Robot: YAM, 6 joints.
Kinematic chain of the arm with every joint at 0, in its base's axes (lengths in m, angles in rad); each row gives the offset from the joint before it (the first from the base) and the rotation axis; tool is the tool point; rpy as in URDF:
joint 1: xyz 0 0 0.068 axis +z
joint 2: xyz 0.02 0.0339 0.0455 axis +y
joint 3: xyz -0.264 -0.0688 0 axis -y
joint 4: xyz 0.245 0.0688 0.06 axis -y
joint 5: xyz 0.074 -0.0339 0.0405 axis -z
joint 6: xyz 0.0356 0 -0.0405 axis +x
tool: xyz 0 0 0 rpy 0 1.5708 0
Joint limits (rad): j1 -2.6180..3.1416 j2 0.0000..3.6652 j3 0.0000..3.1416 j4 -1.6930..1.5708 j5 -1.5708..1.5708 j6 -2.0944..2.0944
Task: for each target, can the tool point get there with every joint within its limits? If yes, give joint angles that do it. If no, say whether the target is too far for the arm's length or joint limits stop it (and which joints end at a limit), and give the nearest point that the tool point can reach.
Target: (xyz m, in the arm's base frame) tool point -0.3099 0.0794 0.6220
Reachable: yes | joints -0.2799 0.7445 2.5163 0.1566 0.2639 -1.1659
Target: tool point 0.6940 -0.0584 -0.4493
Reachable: no: too far | nearest point 0.5076 -0.0427 -0.2694 | short by 0.260 m
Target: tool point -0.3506 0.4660 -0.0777
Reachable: yes | joints 2.2645 3.3168 2.4686 0.8364 0.9226 -1.7255
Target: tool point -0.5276 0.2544 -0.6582
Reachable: no: too far | nearest point -0.3759 0.1813 -0.3386 | short by 0.361 m
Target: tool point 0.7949 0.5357 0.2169
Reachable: no: too far | nearest point 0.5325 0.3588 0.1820 | short by 0.318 m
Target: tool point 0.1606 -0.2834 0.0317
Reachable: yes | joints -0.9744 2.1442 0.9403 -0.1867 0.8317 1.5295
